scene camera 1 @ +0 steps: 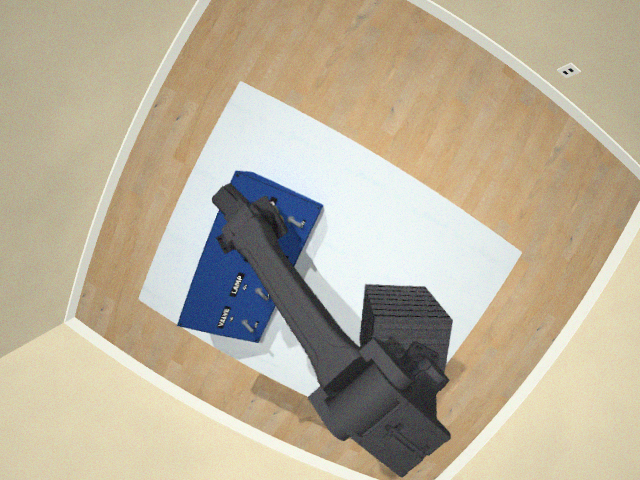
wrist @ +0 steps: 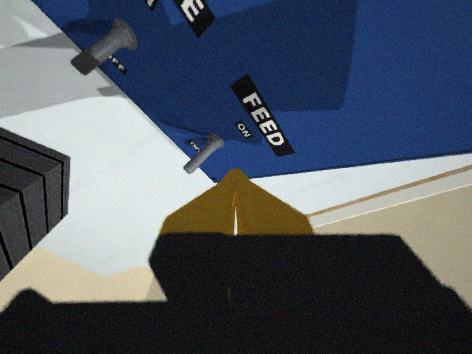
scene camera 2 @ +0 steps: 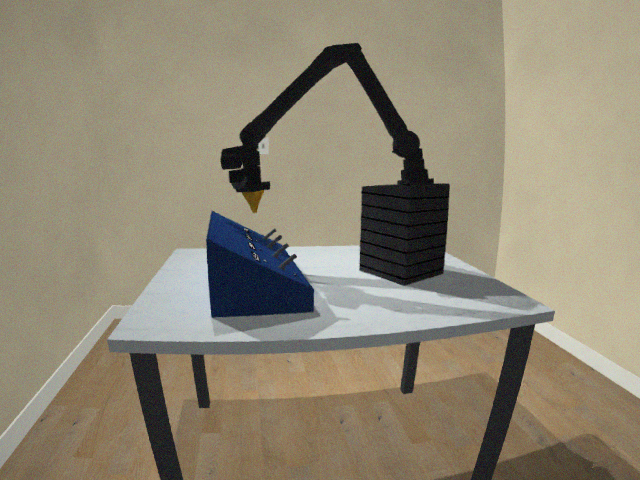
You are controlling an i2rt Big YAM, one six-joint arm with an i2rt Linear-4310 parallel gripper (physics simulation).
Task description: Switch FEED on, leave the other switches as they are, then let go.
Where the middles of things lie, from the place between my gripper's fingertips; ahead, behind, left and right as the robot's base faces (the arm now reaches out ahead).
Labels:
I see my gripper 2 cm short of the blue switch panel (scene camera 1: 223, 295), 18 cm to the right of it and 10 cm above it.

